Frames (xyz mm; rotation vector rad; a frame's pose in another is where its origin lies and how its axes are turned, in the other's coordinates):
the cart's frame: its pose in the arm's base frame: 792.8 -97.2 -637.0 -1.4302 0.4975 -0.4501
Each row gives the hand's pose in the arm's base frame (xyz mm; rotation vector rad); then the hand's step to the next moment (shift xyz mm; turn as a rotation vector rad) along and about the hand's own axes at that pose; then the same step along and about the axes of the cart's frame.
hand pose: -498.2 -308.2 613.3 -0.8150 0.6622 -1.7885
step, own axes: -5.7 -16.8 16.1 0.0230 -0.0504 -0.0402
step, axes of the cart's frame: -3.2 -20.4 12.2 -0.0536 -0.0181 -0.0386
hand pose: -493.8 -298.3 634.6 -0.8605 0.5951 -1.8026
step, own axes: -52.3 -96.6 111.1 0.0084 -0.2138 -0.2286
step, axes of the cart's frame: -19.0 -116.8 102.0 -0.2915 -0.0077 -0.1141
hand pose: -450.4 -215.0 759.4 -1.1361 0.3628 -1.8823
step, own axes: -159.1 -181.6 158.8 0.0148 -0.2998 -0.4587
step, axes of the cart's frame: -102.3 -85.2 256.5 -0.4824 0.0593 -0.2535
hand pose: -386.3 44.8 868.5 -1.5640 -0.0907 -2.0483
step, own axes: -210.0 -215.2 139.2 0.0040 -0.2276 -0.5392
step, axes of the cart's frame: -129.0 115.9 282.3 -0.4581 0.1064 -0.3484
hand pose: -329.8 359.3 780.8 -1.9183 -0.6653 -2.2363
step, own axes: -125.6 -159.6 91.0 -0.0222 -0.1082 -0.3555
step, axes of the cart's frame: -41.8 165.0 143.4 -0.2607 0.0797 -0.2535
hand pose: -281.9 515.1 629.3 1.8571 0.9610 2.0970
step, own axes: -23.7 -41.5 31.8 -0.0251 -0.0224 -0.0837
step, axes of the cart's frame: 3.9 45.3 35.1 -0.0492 0.0321 -0.0685
